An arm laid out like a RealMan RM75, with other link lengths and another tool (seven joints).
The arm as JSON. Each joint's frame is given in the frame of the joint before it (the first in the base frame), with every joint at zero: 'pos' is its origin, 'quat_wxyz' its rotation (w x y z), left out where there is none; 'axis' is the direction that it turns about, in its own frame. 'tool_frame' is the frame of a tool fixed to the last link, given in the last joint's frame.
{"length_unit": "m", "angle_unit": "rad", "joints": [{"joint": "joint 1", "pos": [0.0, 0.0, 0.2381], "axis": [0.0, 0.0, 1.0]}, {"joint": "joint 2", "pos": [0.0, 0.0, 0.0], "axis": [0.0, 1.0, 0.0]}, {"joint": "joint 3", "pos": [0.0, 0.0, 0.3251], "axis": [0.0, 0.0, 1.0]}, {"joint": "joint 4", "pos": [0.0, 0.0, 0.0], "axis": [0.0, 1.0, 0.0]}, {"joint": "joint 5", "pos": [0.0, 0.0, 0.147], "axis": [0.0, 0.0, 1.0]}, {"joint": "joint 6", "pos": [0.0, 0.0, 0.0], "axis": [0.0, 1.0, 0.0]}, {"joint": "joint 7", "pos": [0.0, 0.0, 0.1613], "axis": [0.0, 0.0, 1.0]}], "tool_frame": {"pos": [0.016, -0.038, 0.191], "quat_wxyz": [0.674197, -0.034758, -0.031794, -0.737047]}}
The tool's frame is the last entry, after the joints.
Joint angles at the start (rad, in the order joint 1, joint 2, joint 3, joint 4, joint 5, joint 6, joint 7): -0.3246 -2.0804 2.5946 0.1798 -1.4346 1.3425 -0.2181
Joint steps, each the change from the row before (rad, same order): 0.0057 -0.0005 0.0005 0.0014 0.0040 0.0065 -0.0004; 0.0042 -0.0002 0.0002 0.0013 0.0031 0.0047 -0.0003; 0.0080 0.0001 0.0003 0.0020 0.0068 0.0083 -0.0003; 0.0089 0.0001 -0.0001 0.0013 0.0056 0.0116 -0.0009; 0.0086 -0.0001 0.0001 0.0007 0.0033 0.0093 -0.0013; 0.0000 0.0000 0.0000 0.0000 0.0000 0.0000 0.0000; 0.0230 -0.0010 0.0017 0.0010 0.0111 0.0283 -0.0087; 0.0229 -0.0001 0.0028 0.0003 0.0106 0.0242 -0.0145; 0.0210 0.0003 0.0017 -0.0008 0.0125 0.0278 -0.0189; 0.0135 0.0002 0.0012 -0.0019 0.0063 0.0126 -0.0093; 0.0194 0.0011 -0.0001 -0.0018 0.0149 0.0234 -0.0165; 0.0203 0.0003 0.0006 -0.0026 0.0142 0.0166 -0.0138; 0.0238 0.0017 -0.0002 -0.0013 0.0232 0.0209 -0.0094; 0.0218 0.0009 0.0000 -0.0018 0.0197 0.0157 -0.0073; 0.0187 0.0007 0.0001 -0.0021 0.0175 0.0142 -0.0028
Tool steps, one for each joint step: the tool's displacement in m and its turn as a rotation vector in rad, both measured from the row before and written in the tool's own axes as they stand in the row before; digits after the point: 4 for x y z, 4 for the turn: -0.0002 0.0005 -0.0021 -0.0020 -0.0016 0.0002; -0.0001 0.0004 -0.0015 -0.0015 -0.0012 0.0000; -0.0001 0.0008 -0.0028 -0.0021 -0.0027 0.0013; 0.0005 0.0019 -0.0033 -0.0053 -0.0013 0.0015; 0.0014 0.0014 -0.0034 -0.0038 0.0012 0.0008; 0.0000 0.0000 0.0000 0.0000 0.0000 0.0000; 0.0019 0.0040 -0.0090 -0.0120 -0.0011 -0.0021; 0.0024 0.0028 -0.0089 -0.0083 -0.0006 -0.0068; 0.0011 0.0044 -0.0080 -0.0126 -0.0044 -0.0099; 0.0019 0.0015 -0.0054 -0.0030 0.0006 -0.0029; 0.0007 0.0037 -0.0072 -0.0086 -0.0054 -0.0068; 0.0015 0.0012 -0.0078 -0.0009 -0.0021 -0.0048; -0.0005 0.0018 -0.0085 -0.0001 -0.0089 0.0005; 0.0001 0.0005 -0.0081 0.0033 -0.0054 0.0009; -0.0005 0.0007 -0.0069 0.0032 -0.0056 0.0044
